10 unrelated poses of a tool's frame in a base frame.
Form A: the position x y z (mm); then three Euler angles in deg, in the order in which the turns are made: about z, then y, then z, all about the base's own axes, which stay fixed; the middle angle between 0 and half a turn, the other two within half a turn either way.
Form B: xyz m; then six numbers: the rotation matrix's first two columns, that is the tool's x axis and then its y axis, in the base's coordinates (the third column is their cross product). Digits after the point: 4 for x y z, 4 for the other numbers.
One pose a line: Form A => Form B
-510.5 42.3 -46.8 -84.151 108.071 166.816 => -0.5105 0.0423 -0.0468 0.2577 0.9614 -0.0969 0.2772 -0.1696 -0.9457
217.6 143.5 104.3 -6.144 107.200 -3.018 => 0.2176 0.1435 0.1043 -0.2992 -0.0914 -0.9498 0.0207 0.9945 -0.1022
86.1 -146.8 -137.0 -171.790 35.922 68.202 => 0.0861 -0.1468 -0.1370 -0.1650 -0.7972 0.5807 0.9619 -0.2602 -0.0838
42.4 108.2 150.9 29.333 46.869 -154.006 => 0.0424 0.1082 0.1509 -0.3210 -0.7015 -0.6362 0.6831 -0.6368 0.3575
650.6 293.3 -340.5 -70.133 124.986 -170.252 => 0.6506 0.2933 -0.3405 0.0328 0.9599 -0.2784 0.5890 -0.2436 -0.7705
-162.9 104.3 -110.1 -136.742 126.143 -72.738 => -0.1629 0.1043 -0.1101 -0.5270 -0.6135 0.5881 -0.8154 0.1699 -0.5534
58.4 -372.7 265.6 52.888 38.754 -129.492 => 0.0584 -0.3727 0.2656 0.3162 -0.8703 -0.3777 0.8611 0.0962 0.4992
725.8 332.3 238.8 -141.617 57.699 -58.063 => 0.7258 0.3323 0.2388 -0.7485 0.0270 0.6626 -0.4897 -0.6962 -0.5248
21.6 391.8 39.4 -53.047 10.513 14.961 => 0.0216 0.3918 0.0394 0.7773 -0.6194 -0.1097 0.6039 0.7836 -0.1458
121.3 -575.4 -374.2 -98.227 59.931 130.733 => 0.1213 -0.5754 -0.3742 0.7967 0.5915 0.1238 -0.2152 0.4691 -0.8565
